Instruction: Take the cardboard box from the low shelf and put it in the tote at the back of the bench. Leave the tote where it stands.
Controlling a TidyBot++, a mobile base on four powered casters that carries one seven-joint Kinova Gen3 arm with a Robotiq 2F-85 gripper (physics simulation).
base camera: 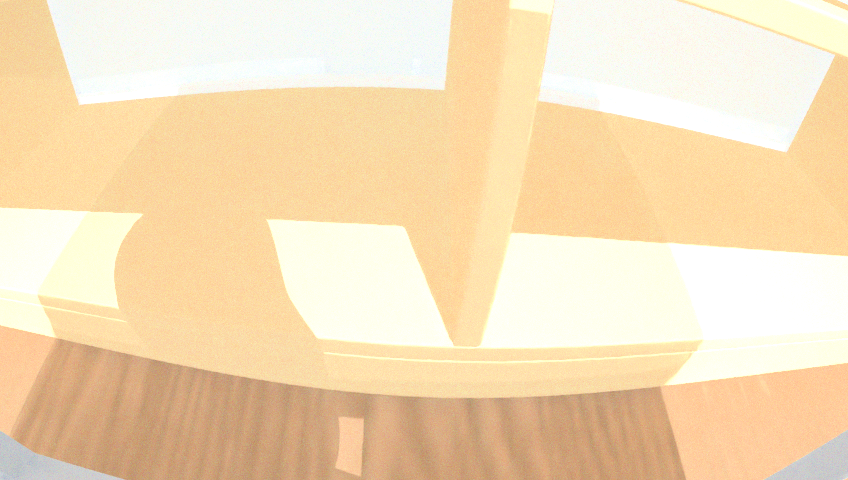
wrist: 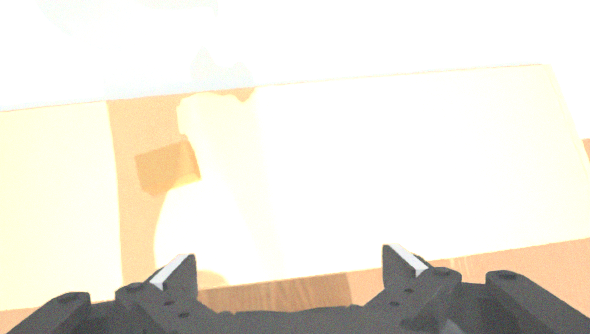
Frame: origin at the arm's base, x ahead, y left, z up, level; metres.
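Seen in the pictures: gripper, fingertip midpoint: (wrist: 290, 269).
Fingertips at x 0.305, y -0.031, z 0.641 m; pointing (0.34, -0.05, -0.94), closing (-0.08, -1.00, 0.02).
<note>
Offsets run from my fingertips to a thing's middle. Level surfaces: height alone.
The cardboard box {dz -0.403, dx +0.195, dy +0.181 m} (wrist: 164, 167) is a small orange-brown block on the pale, overexposed low shelf (wrist: 400, 175) (base camera: 595, 291), left of centre in the wrist view. Its right side borders a bright patch of light. My gripper (wrist: 290, 269) is open, with its two dark fingers wide apart at the bottom of the wrist view. In that view the box lies beyond the fingertips and to the left, apart from them. The box and gripper do not show in the base camera view. The tote does not show in either view.
An upright wooden divider {dz -0.836, dx +0.170, dy -0.013 m} (base camera: 496, 178) stands on the low shelf right of centre in the base camera view. The shelf's front edge runs across above the brown wood floor {dz -1.038 m} (base camera: 505, 434). Shadows and strong glare cover parts of the shelf.
</note>
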